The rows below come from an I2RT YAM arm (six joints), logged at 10 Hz.
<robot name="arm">
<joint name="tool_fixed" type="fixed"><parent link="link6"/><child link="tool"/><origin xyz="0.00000 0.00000 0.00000" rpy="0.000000 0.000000 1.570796"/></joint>
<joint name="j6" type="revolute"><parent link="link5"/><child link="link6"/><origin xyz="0.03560 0.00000 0.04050" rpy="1.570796 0.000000 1.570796"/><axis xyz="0 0 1"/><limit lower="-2.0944" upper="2.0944"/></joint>
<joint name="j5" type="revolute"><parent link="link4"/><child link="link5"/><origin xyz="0.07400 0.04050 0.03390" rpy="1.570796 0.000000 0.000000"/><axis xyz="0 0 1"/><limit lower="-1.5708" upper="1.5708"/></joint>
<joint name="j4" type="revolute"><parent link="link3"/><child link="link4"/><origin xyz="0.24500 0.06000 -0.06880"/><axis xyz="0 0 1"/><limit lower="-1.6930" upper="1.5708"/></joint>
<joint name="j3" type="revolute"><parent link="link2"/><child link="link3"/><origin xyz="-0.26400 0.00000 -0.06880" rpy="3.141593 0.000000 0.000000"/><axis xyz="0 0 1"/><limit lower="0.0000" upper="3.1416"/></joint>
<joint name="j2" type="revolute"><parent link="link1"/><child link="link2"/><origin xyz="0.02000 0.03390 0.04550" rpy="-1.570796 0.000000 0.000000"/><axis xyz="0 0 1"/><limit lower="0.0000" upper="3.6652"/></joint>
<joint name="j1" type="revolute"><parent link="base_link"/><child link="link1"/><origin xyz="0.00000 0.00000 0.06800"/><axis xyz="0 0 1"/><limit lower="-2.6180" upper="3.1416"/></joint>
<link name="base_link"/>
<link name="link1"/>
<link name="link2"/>
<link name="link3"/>
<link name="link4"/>
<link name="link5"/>
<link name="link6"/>
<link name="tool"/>
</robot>
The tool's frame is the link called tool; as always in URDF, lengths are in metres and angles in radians.
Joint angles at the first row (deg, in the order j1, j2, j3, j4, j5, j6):
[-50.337 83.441 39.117 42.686 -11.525 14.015]
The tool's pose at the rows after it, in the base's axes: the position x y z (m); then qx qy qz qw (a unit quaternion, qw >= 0):
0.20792 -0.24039 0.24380 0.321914 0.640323 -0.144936 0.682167
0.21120 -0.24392 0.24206 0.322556 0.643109 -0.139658 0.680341
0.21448 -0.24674 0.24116 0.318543 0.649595 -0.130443 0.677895
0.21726 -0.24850 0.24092 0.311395 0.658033 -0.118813 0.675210
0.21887 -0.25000 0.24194 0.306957 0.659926 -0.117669 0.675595
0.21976 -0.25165 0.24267 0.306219 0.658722 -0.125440 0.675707
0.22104 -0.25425 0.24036 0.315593 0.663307 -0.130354 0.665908
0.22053 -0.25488 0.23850 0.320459 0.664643 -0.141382 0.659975
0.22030 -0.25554 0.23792 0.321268 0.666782 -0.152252 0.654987
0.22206 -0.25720 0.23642 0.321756 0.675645 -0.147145 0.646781
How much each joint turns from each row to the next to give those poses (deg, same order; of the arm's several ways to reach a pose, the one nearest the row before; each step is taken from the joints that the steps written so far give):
[-0.114 0.538 0.287 0.292 -0.236 0.355]
[0.002 1.249 0.881 -0.103 -0.443 0.229]
[0.000 0.966 0.987 -0.716 -1.216 -0.011]
[0.000 0.613 0.900 -1.084 -1.697 -0.173]
[0.000 0.377 0.610 -0.212 -0.479 -0.303]
[0.001 0.347 0.396 0.205 0.621 -0.546]
[-0.002 0.587 0.646 -1.451 1.090 -0.322]
[0.001 0.120 -0.098 -0.331 1.319 -0.734]
[-0.001 0.048 0.085 -0.412 0.982 -0.999]
[0.000 0.450 0.760 -1.761 -0.495 -0.346]

